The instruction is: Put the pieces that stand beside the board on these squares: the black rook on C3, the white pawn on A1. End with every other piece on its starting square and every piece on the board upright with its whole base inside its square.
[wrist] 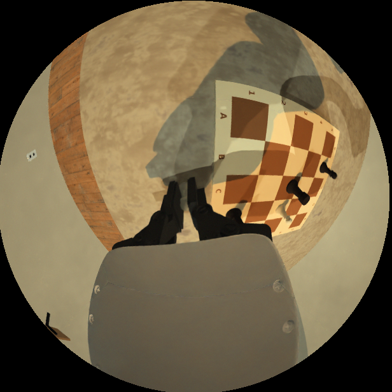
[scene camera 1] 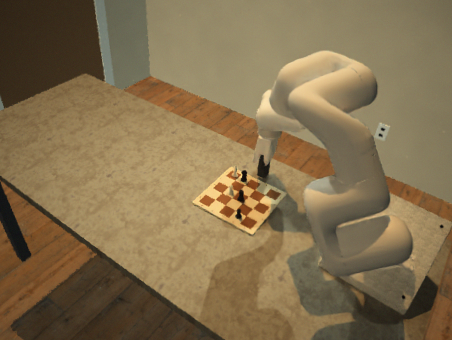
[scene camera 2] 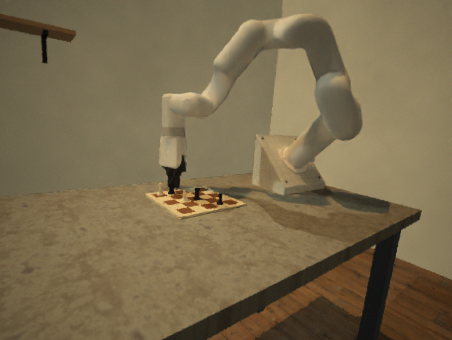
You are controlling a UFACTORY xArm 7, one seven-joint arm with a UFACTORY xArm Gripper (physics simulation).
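Frame: origin at the arm's base, x ahead, y left, z up, level; metres.
Where they show: gripper, fingertip midpoint: (scene camera 1: 262,175); arm's base at its link origin: (scene camera 2: 292,160).
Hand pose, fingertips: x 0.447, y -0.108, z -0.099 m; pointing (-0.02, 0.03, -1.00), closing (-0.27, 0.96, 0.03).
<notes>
Things, the pixels of their top centre, and the offset from my fingertips. "pt": a spot on its surface instead.
- black rook at its top centre: (scene camera 2: 197,188) (scene camera 1: 241,191) dx -0.017, dy +0.142, dz +0.033 m
- Square A1 at a spot on its surface: (scene camera 1: 273,194) pt dx -0.081, dy +0.052, dz +0.000 m
- board at its top centre: (scene camera 2: 194,198) (scene camera 1: 240,197) dx -0.013, dy +0.137, dz +0.000 m
- black piece at its top centre: (scene camera 2: 171,181) (scene camera 1: 244,170) dx +0.033, dy +0.063, dz +0.039 m
- black pawn at its top centre: (scene camera 2: 220,193) (scene camera 1: 239,209) dx -0.059, dy +0.206, dz +0.031 m
My gripper (scene camera 1: 263,175) (scene camera 2: 173,187) (wrist: 185,190) is down at the table beside the board's column-1 edge, near rows B and C. Its fingers are nearly together, shut on the white pawn, which is hidden between them. The black rook (scene camera 1: 241,196) (scene camera 2: 197,194) (wrist: 298,192) stands upright on C3. Square A1 (scene camera 1: 273,194) (wrist: 249,117) of the board (scene camera 1: 207,200) (scene camera 2: 186,210) (wrist: 221,140) bears no piece.
A black piece (scene camera 1: 244,176) (scene camera 2: 171,191) (wrist: 234,215) stands on D1, close to the gripper. A white piece (scene camera 1: 235,172) (scene camera 2: 160,189) stands on E1. Another white piece (scene camera 1: 231,190) (scene camera 2: 185,196) (wrist: 284,211) is on D3. A black pawn (scene camera 1: 238,214) (scene camera 2: 220,199) (wrist: 328,170) is on B5.
</notes>
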